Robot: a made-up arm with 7 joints. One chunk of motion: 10 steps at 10 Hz.
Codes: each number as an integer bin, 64 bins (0 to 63) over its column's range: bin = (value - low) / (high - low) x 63, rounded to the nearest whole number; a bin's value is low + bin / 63 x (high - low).
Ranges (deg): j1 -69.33..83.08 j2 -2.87..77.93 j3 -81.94..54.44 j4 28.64..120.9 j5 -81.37..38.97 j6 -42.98..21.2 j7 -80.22..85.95
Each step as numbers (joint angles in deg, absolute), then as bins.
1 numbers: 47.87 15.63 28.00 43.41 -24.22 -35.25 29.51
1 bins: 48 14 51 10 30 8 42
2 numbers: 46.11 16.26 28.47 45.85 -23.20 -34.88 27.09
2 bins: 48 15 51 12 30 8 41
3 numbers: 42.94 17.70 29.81 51.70 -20.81 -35.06 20.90
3 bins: 46 16 52 16 32 8 38
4 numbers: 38.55 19.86 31.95 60.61 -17.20 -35.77 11.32
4 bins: 45 18 53 22 34 7 35
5 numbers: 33.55 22.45 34.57 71.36 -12.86 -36.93 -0.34
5 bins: 43 20 54 29 36 6 30
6 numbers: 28.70 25.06 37.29 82.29 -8.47 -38.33 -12.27
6 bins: 41 22 55 37 38 5 26
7 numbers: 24.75 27.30 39.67 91.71 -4.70 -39.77 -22.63
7 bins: 39 24 56 43 40 3 22
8 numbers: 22.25 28.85 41.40 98.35 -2.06 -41.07 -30.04
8 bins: 38 25 57 48 42 2 19
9 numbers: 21.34 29.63 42.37 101.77 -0.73 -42.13 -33.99
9 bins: 37 25 57 50 42 1 18
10 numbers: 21.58 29.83 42.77 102.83 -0.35 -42.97 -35.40
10 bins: 38 25 58 51 42 0 17
